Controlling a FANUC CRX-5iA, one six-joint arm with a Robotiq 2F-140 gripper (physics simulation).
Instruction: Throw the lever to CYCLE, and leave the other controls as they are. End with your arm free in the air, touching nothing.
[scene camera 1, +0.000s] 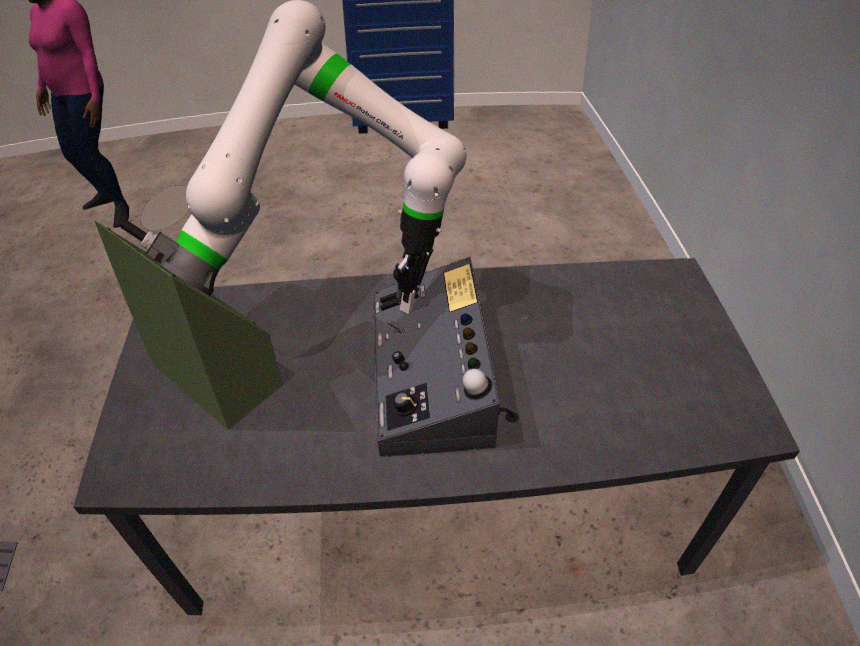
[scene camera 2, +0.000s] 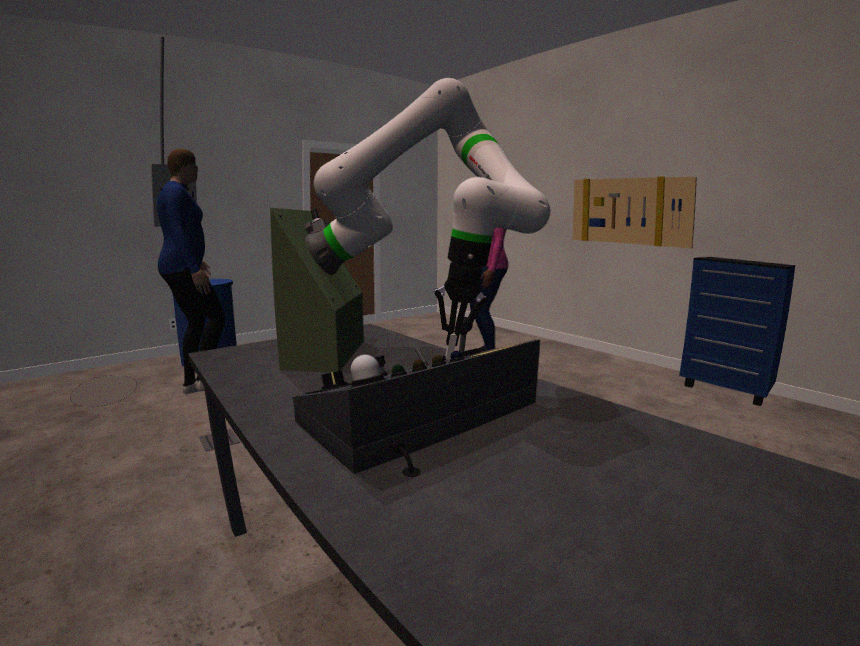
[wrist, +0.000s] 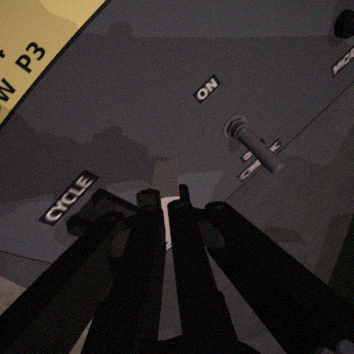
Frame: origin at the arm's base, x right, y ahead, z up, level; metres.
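Where they show: gripper, fingertip midpoint: (scene camera 1: 405, 310) (scene camera 2: 448, 357) (wrist: 167, 177); arm's base, origin of the base link: (scene camera 1: 183, 278) (scene camera 2: 320, 255).
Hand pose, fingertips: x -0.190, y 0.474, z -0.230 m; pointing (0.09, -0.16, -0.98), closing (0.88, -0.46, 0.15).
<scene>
Things, the pixels of their top centre, and the offset from my fingertips. "pt": a spot on its surface instead.
- grey sloped control panel, middle of its top: (scene camera 2: 420, 330) (scene camera 1: 427, 313) dz +0.097, dx +0.113, dy +0.070 m
- lever's dark slot, surface spot: (wrist: 117, 200) pt dz +0.008, dx -0.039, dy +0.011 m
- CYCLE label, surface spot: (wrist: 69, 197) (scene camera 1: 422, 291) pt dz +0.012, dx -0.062, dy +0.035 m
- metal toggle, middle of its top: (wrist: 269, 157) (scene camera 1: 394, 319) dz +0.029, dx +0.068, dy -0.016 m
- black knob, middle of its top: (scene camera 2: 381, 355) (scene camera 1: 401, 353) dz +0.035, dx +0.184, dy +0.017 m
- rotary selector, middle of its top: (scene camera 2: 332, 369) (scene camera 1: 403, 395) dz +0.028, dx +0.302, dy +0.039 m
- white dome, surface spot: (scene camera 2: 366, 368) (scene camera 1: 485, 380) pt dz +0.081, dx +0.289, dy +0.212 m
The grey sloped control panel (scene camera 1: 432, 347) (scene camera 2: 444, 396) stands on the table. At its back end is the lever's dark slot (scene camera 1: 389, 303) (wrist: 117, 200), partly covered by the gripper. The CYCLE label (scene camera 1: 422, 291) (wrist: 69, 197) is at the slot's right end in scene camera 1. The lever's ball knob cannot be made out in any view, so its position cannot be told. My gripper (scene camera 1: 406, 303) (scene camera 2: 453, 347) (wrist: 167, 177) is shut and empty, its fingertips low over the panel beside the slot. Whether they touch anything cannot be told.
Near the gripper are a metal toggle (scene camera 1: 395, 326) (wrist: 260, 150) and a black knob (scene camera 1: 398, 357) (wrist: 346, 24). Farther forward are a rotary selector (scene camera 1: 403, 400), a white dome (scene camera 1: 475, 381) (scene camera 2: 366, 368) and coloured buttons. A green wedge (scene camera 1: 208, 340) (scene camera 2: 305, 305) stands by the arm's base.
</scene>
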